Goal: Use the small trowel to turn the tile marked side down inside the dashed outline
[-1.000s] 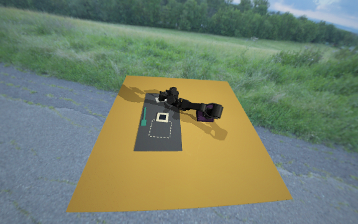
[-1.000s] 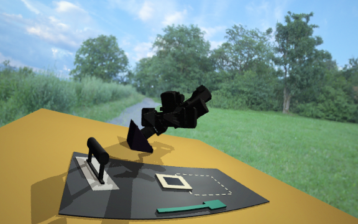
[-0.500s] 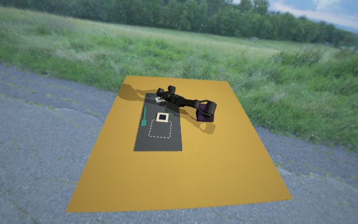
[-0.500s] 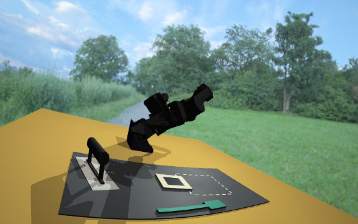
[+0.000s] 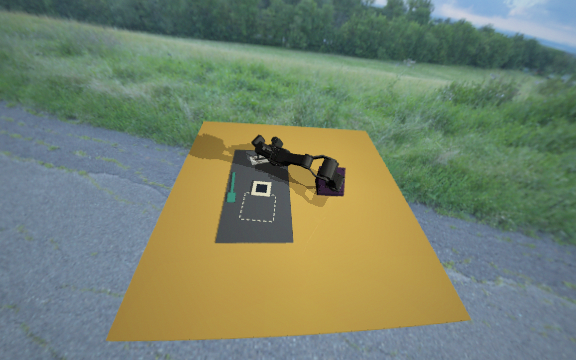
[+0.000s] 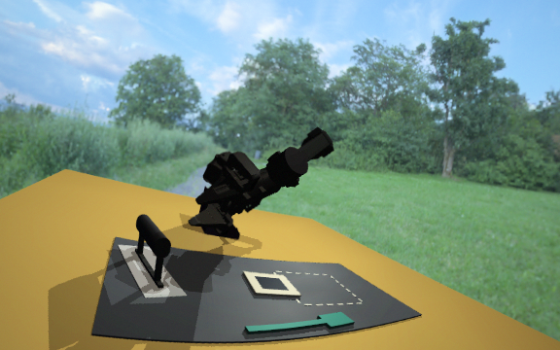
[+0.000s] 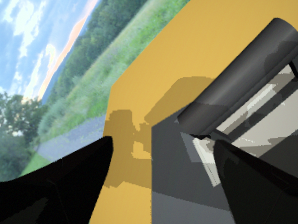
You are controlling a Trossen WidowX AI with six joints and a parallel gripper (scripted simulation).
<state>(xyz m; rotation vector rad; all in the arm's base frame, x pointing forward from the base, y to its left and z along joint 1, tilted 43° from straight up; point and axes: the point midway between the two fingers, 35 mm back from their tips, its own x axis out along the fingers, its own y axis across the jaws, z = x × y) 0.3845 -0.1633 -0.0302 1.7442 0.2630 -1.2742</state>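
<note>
The tile is 2 cm behind my gripper tip, 19 cm to the left of it and 13 cm below it. Also, from my gripper tip: dark mat (18 cm to the left, 15 cm below); green trowel (14 cm ahead, 21 cm to the left, 13 cm below).
</note>
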